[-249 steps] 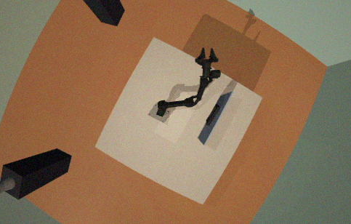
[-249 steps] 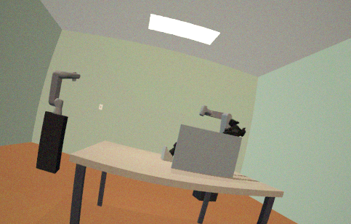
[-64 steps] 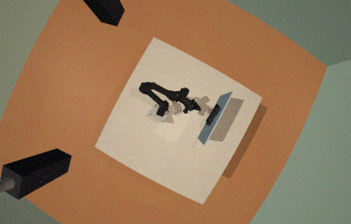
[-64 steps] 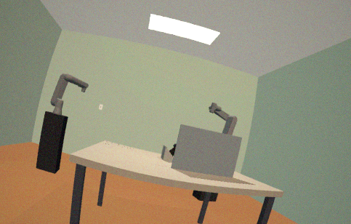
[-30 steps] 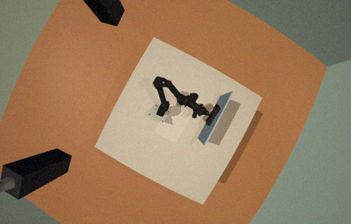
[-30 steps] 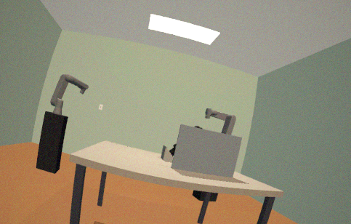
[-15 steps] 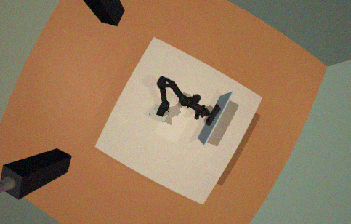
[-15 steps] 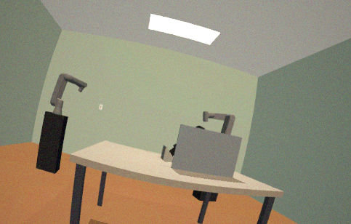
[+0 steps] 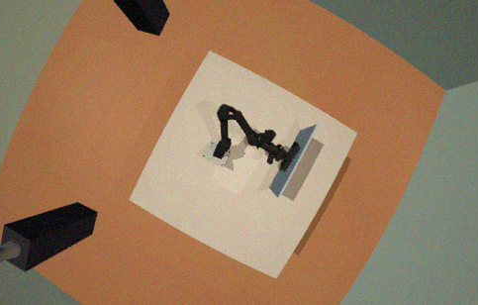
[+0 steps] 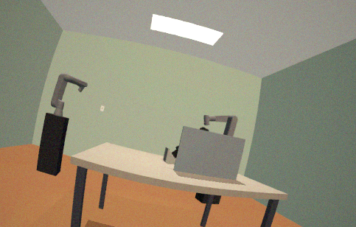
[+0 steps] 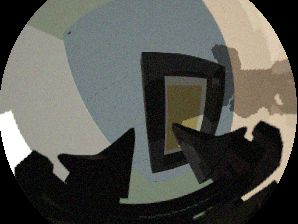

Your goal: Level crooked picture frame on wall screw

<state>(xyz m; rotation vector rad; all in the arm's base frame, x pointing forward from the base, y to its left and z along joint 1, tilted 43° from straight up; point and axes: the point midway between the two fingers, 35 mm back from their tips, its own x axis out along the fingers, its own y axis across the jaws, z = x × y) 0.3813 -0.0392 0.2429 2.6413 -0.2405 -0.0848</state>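
My gripper tip is now 50 mm above the picture frame, 20 mm to the right of it and 10 mm short of it. Round my gripper tip: blue-grey wall panel: 70 mm below, 20 mm ahead.
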